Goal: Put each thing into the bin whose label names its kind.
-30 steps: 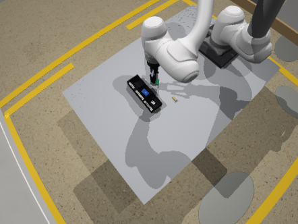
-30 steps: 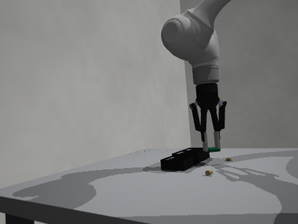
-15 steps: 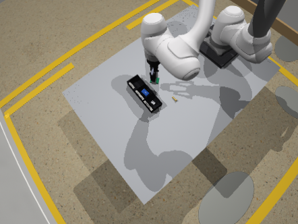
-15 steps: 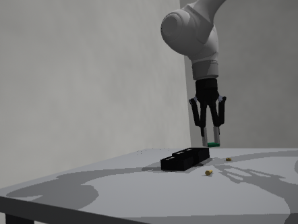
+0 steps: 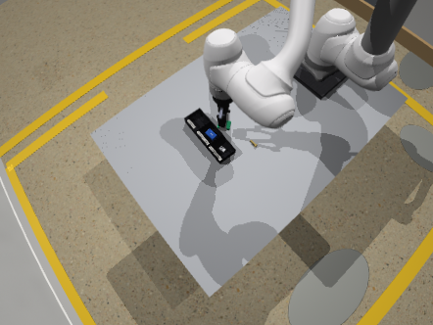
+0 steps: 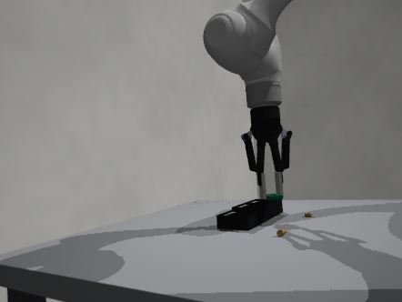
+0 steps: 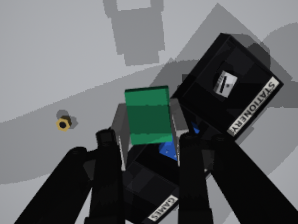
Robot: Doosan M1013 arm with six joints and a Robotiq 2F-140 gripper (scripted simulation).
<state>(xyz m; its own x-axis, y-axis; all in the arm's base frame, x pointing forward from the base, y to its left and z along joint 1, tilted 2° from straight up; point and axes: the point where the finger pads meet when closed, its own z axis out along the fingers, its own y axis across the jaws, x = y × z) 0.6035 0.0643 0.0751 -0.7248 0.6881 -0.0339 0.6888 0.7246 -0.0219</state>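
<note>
My gripper is now 8 cm above the small white piece, 7 cm to the right of it and 5 cm short of it. Round my hand: black bin tray (7 cm below, 7 cm ahead, 1 cm to the right); then flat green board (3 cm below); then blue battery (8 cm below, 6 cm ahead, 2 cm to the right).
</note>
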